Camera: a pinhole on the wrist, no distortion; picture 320 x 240 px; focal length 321.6 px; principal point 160.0 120.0 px. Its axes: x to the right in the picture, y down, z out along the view. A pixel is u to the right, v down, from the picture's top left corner.
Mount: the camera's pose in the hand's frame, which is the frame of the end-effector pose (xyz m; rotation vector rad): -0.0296 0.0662 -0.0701 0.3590 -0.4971 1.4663
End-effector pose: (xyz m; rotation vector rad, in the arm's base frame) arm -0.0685 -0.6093 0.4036 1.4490 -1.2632 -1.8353
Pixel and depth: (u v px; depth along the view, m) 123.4 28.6 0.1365
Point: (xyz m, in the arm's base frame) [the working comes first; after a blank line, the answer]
In the camera's frame: -0.0155 -0.0388 0.1365

-0.1007 -0.5807 0.3883
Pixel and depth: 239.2 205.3 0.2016
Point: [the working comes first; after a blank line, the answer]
In the camera's frame: 0.0496 0.0535 0.2016

-0.1517 -0.4858 0.4618
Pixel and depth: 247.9 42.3 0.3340
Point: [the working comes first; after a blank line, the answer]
In the camera's frame: 0.0913 -0.0807 0.3340

-0.3172 -0.5116 0.3658
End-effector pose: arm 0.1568 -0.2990 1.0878 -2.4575 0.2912 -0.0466
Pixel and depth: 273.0 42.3 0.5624
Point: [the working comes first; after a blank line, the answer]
In the camera's frame: 0.1976 -0.1359 0.5624

0.2798 0.0585 0.7199
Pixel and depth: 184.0 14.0 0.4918
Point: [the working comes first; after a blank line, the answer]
In the camera's frame: 0.0367 -0.1621 0.4918

0.3119 0.0433 0.8939
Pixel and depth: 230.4 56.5 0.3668
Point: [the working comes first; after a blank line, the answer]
In the camera's frame: 0.0803 -0.0724 0.3668

0.2076 -0.0779 0.8995
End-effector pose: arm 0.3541 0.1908 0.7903 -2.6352 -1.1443 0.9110
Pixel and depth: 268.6 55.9 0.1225
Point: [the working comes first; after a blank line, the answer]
In the camera's frame: 0.0414 -0.0244 0.1225

0.3348 0.1475 0.7396
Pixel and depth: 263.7 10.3 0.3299
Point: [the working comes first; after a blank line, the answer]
In the camera's frame: 0.1064 -0.1125 0.3299

0.2101 0.2125 0.5519
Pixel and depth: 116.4 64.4 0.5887
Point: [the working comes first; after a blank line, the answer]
In the camera's frame: -0.0798 -0.1018 0.5887

-0.0641 0.3740 0.5736
